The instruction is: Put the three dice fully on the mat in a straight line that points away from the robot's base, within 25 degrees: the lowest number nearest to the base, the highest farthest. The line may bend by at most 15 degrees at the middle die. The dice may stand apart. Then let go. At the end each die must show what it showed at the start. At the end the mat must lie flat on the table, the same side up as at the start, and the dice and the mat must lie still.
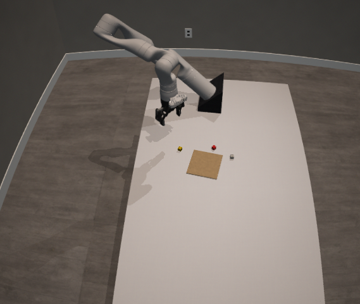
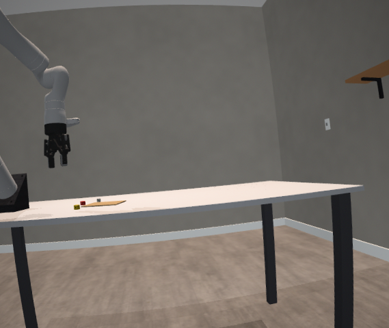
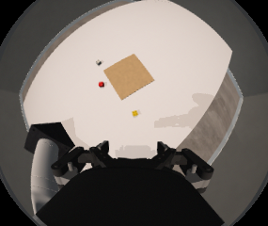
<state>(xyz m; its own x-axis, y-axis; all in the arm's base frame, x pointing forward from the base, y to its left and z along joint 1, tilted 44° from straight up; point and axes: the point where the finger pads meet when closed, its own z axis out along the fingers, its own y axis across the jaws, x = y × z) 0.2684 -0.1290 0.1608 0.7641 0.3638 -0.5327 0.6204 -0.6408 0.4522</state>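
Now: the red die 5 cm ahead of my hand, 20 cm to the left of it and 15 cm below it. The rest, counted from my hand: yellow die 5 cm ahead, 4 cm to the left, 15 cm below; then square mat 14 cm ahead, 15 cm to the left, 16 cm below; then white die 11 cm ahead, 28 cm to the left, 15 cm below.
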